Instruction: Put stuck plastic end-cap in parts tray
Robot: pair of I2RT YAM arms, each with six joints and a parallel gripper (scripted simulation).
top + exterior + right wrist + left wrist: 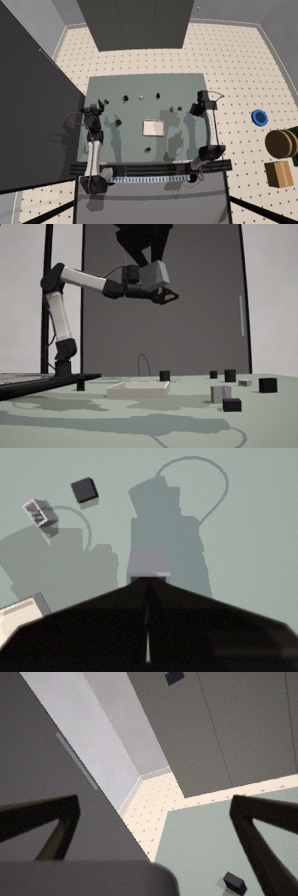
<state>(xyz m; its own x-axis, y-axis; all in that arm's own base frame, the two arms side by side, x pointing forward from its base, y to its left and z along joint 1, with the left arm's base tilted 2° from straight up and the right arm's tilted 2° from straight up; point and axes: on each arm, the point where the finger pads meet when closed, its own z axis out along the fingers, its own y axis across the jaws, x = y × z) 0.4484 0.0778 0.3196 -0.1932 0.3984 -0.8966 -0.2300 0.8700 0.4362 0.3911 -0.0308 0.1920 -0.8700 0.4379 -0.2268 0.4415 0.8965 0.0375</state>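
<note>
The parts tray is 9 cm behind my left hand, 40 cm to the right of it and 34 cm below it. Also, from my left hand: black cylinder (18 cm ahead, 16 cm to the right, 33 cm below).
</note>
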